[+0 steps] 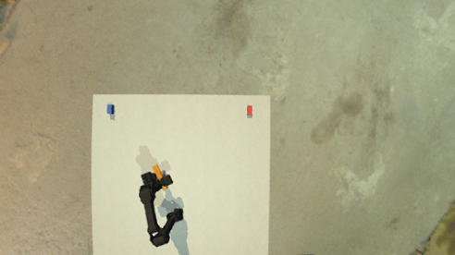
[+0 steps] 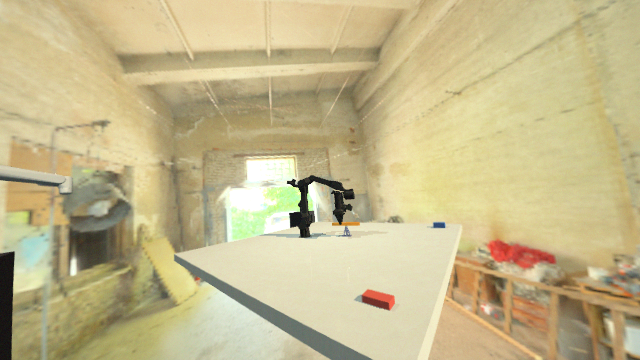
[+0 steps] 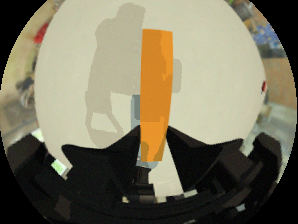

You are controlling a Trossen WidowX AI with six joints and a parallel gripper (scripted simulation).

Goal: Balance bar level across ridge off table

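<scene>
Right now my gripper tip is 30 mm short of the orange bar and 10 mm to the right of it. From my gripper tip the other things lie so: red block: 490 mm ahead, 590 mm to the right, 70 mm below; then blue block: 490 mm ahead, 410 mm to the left, 60 mm below.
</scene>
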